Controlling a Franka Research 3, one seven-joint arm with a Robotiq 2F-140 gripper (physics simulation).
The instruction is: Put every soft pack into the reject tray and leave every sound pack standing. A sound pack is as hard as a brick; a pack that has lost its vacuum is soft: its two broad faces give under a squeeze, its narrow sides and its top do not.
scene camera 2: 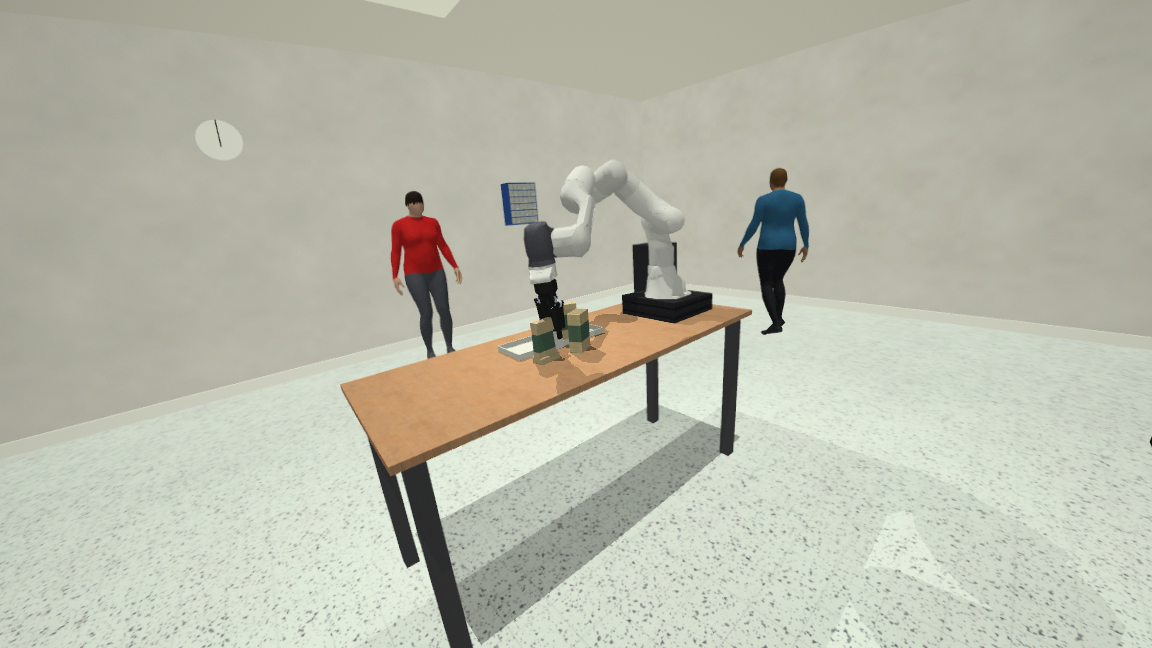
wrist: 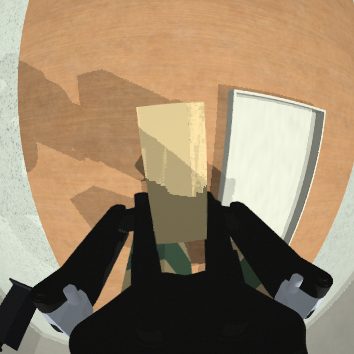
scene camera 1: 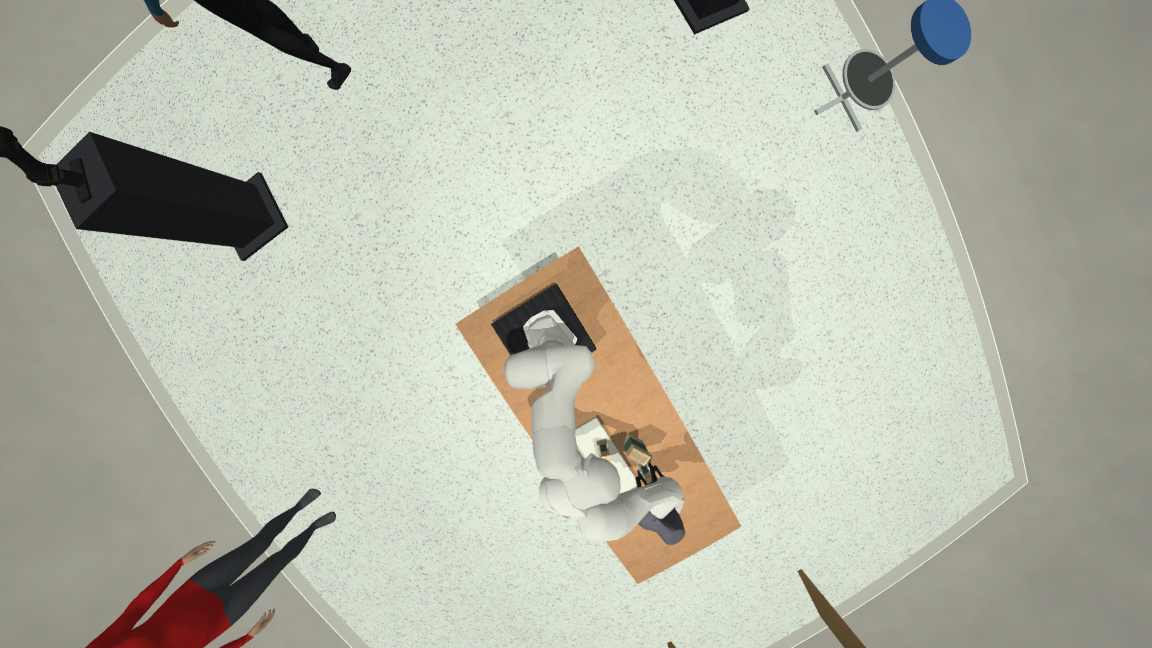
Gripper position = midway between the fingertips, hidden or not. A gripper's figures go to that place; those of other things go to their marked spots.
The gripper [scene camera 2: 556,346]: 132 cm from the lens. A white reject tray [scene camera 2: 521,349] is 143 cm from the lens.
